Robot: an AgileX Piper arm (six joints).
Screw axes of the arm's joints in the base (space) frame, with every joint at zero. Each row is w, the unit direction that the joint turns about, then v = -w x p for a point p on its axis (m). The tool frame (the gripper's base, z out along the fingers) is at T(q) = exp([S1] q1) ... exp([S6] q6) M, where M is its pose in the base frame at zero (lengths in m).
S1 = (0, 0, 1, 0, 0, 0)
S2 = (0, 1, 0, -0.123, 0, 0)
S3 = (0, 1, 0, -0.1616, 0, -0.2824)
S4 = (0.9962, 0, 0.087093, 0, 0.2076, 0)
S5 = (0, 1, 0, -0.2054, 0, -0.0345)
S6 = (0.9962, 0, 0.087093, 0, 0.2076, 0)
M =
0.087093 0 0.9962 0.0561
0 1 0 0
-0.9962 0 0.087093 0.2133
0 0 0 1
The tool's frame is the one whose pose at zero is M.
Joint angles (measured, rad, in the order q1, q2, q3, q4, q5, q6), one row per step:
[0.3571, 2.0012, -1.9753, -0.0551, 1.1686, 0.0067]
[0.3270, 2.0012, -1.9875, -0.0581, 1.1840, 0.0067]
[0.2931, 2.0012, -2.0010, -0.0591, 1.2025, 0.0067]
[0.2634, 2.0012, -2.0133, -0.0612, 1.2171, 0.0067]
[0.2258, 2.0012, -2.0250, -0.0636, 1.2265, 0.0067]
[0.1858, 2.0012, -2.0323, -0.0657, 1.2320, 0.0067]
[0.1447, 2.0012, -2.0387, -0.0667, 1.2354, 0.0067]
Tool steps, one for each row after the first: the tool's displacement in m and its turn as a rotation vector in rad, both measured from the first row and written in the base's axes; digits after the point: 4 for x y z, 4 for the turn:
[0.0037, -0.0131, 0.0029, -0.0038, 0.0020, -0.0312]
[0.0072, -0.0278, 0.0061, -0.0062, 0.0065, -0.0662]
[0.0100, -0.0408, 0.0090, -0.0088, 0.0081, -0.0970]
[0.0135, -0.0572, 0.0120, -0.0102, 0.0054, -0.1355]
[0.0167, -0.0747, 0.0139, -0.0115, 0.0033, -0.1761]
[0.0194, -0.0927, 0.0156, -0.0117, 0.0004, -0.2175]

